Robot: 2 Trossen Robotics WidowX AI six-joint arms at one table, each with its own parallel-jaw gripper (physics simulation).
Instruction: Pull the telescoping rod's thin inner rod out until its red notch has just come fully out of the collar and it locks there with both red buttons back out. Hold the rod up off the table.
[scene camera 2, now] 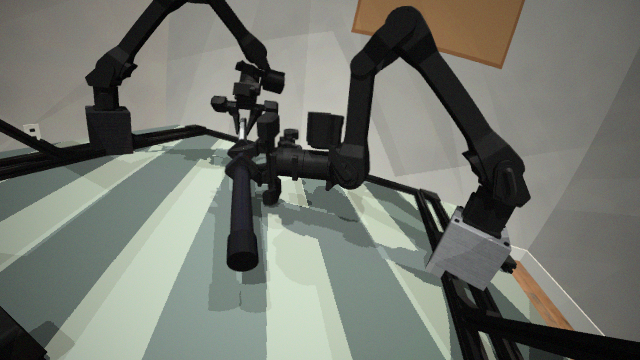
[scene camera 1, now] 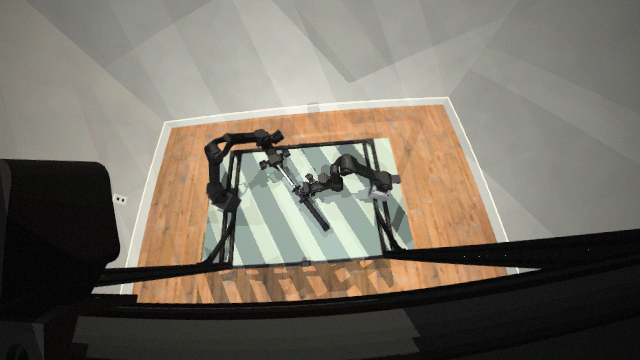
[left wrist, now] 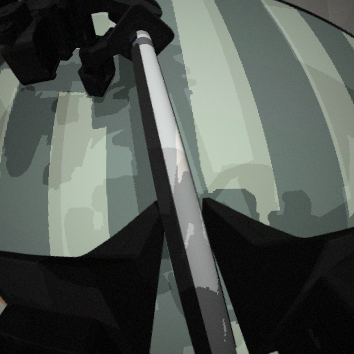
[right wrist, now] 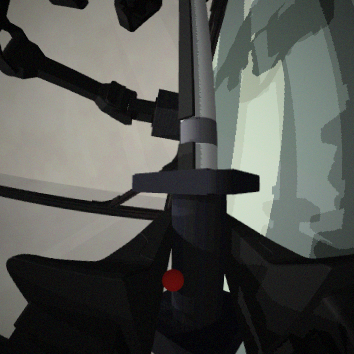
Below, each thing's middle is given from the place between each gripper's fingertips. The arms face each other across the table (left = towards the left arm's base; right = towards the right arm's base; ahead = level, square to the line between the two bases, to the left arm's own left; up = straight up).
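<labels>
The thin grey inner rod (left wrist: 196, 276) is 70 mm to the right of my left hand and 100 mm behind it. The telescoping rod (scene camera 2: 242, 252) is there too, and from that same left hand I find it 110 mm to the right, 150 mm behind and 10 mm below.
Counted from my right hand, the thin grey inner rod is 10 mm above, 60 mm ahead and 10 mm to the left, while the telescoping rod is 30 mm to the right of that hand.
</labels>
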